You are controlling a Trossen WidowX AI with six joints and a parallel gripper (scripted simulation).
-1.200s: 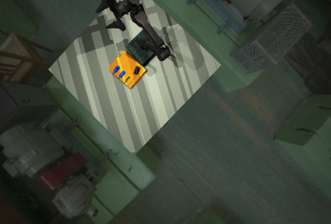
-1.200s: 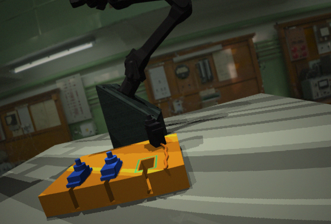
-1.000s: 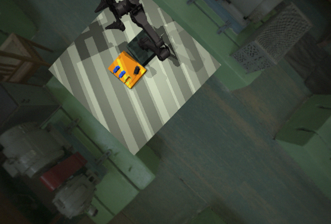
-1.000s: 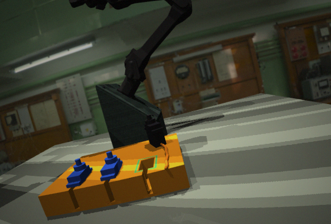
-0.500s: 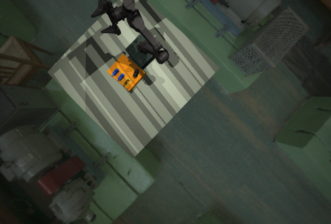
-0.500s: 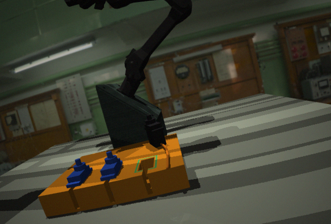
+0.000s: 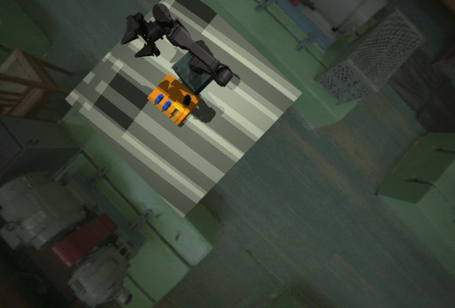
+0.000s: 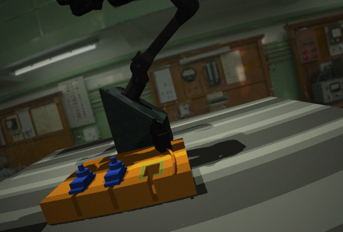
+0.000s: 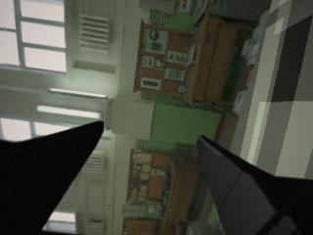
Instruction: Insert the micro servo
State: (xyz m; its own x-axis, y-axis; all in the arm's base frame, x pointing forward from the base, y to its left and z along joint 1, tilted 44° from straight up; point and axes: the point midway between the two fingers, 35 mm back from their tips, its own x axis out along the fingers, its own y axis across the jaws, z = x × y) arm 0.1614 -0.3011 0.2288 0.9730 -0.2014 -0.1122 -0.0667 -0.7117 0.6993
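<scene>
Right now my gripper tip is 50 mm to the right of the orange deck and 540 mm above it.
</scene>
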